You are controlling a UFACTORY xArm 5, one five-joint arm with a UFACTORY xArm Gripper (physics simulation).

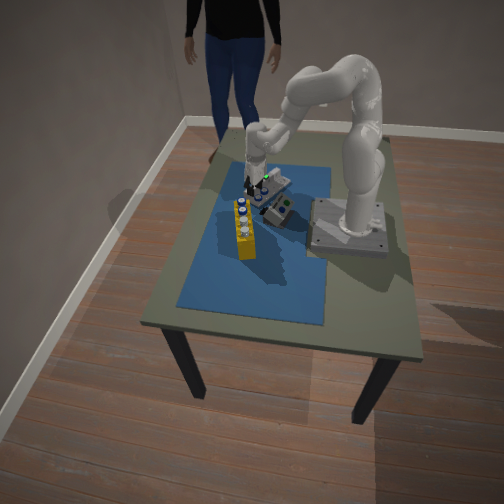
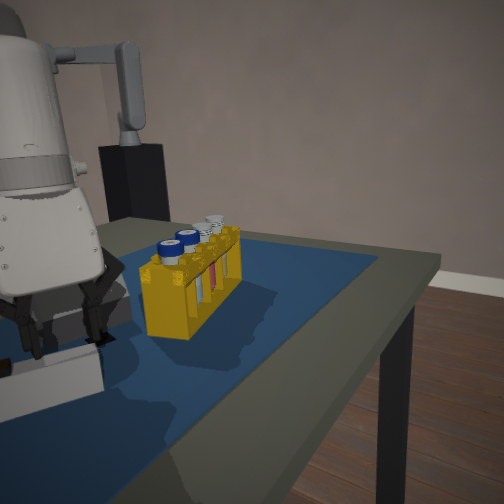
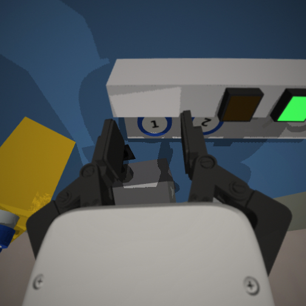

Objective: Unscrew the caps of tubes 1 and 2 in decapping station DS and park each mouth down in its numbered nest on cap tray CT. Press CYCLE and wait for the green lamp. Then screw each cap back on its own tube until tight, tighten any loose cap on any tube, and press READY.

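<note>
My gripper (image 1: 254, 190) (image 2: 67, 348) (image 3: 149, 127) is open and empty, pointing down over the grey cap tray (image 1: 278, 187) (image 3: 240, 131). Cap 1 (image 1: 258, 198) (image 3: 154, 124) and cap 2 (image 1: 264, 191) (image 3: 206, 123) lie numbered side up on the tray. Cap 1 shows beyond and between the fingertips, apart from them; the tray's raised wall partly hides both. The yellow tube station (image 1: 247, 248) (image 2: 166, 307) holds two open tubes (image 1: 243, 220) (image 1: 244, 231) (image 2: 202, 231) (image 2: 215, 222) and two blue-capped tubes (image 1: 241, 201) (image 1: 242, 210) (image 2: 170, 248) (image 2: 188, 237). The green lamp (image 1: 266, 176) (image 3: 294, 109) is lit.
A grey button box (image 1: 278, 215) (image 2: 115, 316) with a green button (image 1: 287, 202) and a blue button (image 1: 282, 209) stands beside the tray. The dark amber lamp (image 3: 241, 105) is on the tray's raised wall (image 2: 65, 375) (image 3: 150, 75). A person (image 1: 234, 60) stands behind the table.
</note>
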